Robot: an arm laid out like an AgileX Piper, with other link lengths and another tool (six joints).
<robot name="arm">
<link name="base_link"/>
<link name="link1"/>
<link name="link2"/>
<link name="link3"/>
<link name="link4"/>
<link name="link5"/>
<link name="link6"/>
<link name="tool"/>
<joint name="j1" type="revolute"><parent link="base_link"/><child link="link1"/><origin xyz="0 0 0.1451" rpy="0 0 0"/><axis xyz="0 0 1"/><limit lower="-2.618" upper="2.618"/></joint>
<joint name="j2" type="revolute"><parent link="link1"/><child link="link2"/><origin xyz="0 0 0" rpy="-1.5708 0 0"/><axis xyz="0 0 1"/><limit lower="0" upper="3.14"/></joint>
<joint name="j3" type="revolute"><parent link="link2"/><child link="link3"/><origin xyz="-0.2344 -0.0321 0" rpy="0 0 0"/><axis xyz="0 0 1"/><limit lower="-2.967" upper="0"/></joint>
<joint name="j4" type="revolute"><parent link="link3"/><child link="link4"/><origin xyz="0.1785 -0.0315 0" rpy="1.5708 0 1.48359"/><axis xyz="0 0 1"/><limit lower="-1.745" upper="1.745"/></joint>
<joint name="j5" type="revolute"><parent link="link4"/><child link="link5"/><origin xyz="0 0 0" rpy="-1.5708 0 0"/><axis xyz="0 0 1"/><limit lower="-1.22" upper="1.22"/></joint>
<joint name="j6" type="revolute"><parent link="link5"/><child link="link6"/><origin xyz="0 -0.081 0" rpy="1.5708 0 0"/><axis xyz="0 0 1"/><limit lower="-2.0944" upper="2.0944"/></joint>
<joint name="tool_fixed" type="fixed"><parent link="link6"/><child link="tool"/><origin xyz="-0.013 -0.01 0.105" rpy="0 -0.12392 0.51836"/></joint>
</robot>
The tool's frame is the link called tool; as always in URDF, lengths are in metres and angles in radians.
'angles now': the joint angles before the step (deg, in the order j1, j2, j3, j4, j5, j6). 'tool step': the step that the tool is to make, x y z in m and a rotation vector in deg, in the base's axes. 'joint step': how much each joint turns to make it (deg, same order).
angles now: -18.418, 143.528, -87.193, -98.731, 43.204, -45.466
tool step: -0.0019, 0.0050, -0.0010, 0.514, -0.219, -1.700
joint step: 1.058, -0.005, -0.007, 2.634, 1.283, -0.184
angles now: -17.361, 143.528, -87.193, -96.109, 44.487, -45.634
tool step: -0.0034, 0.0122, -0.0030, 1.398, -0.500, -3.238
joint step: 2.274, 0.005, -0.012, 5.285, 2.286, -0.078
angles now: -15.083, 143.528, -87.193, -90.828, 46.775, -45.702
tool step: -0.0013, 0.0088, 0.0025, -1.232, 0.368, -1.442
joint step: 2.190, 0.045, 0.015, 2.026, 3.271, 0.014
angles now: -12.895, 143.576, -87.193, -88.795, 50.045, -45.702
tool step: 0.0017, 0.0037, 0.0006, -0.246, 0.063, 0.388
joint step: 0.675, -0.009, 0.013, 0.063, 0.378, 0.006
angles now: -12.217, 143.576, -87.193, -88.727, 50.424, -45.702
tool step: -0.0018, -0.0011, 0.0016, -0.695, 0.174, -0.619
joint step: 0.118, 0.002, 0.015, 0.115, 1.019, 0.022
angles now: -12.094, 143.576, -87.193, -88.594, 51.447, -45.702
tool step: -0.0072, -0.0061, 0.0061, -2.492, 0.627, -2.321
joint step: 0.002, 0.008, -0.014, 0.217, 3.458, -0.007
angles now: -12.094, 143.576, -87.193, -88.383, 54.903, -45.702
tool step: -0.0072, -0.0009, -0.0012, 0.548, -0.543, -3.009
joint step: -0.001, 0.008, 0.002, 2.418, 1.347, 0.598
